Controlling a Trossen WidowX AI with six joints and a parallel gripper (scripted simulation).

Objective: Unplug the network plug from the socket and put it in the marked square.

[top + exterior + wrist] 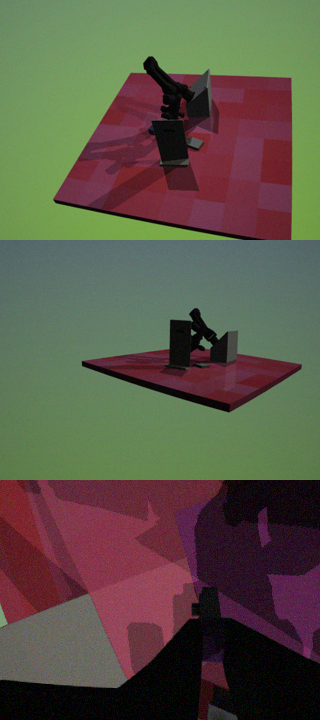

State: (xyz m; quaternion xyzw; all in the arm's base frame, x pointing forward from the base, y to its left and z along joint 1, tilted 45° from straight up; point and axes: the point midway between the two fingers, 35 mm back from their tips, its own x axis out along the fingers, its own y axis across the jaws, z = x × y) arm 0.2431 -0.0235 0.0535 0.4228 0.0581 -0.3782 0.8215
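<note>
My gripper tip is 10 mm past the purple marked square and 70 mm above it. Round my gripper tip: purple network plug (right at my gripper tip); then grey upright panel (180 mm ahead, 90 mm to the left, 70 mm above); then flat grey slab (30 mm ahead, 160 mm to the left, 70 mm below).
</note>
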